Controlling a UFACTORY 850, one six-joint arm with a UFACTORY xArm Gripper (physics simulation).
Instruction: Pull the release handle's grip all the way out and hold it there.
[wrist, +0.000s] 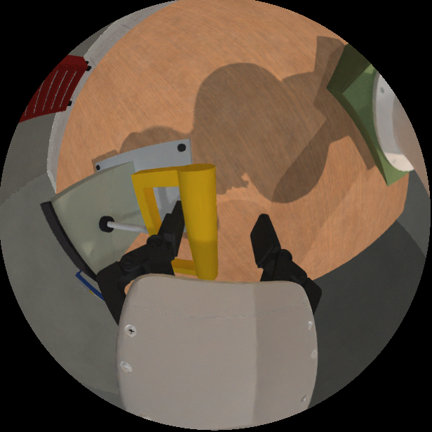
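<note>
The release handle's yellow grip (199, 220) is a thick round bar on a rectangular yellow frame, left of the middle. A thin grey rod (126, 227) runs from a black collar on the pale grey-green housing (85, 197) to the yellow frame. Part of the rod is hidden behind the left finger. My gripper (220, 218) is open around the grip bar. Its left finger reaches into the frame's opening, close beside the bar. Its right finger stands well clear of the bar on the right, with a wide gap.
A grey mounting plate (157, 153) with dark bolts lies behind the handle on the wooden table top (140, 65). A green block-like base (357, 100) with a white round part stands at the right. A red slatted object (55, 87) is beyond the table's left edge. A blue strip (89, 286) shows at lower left.
</note>
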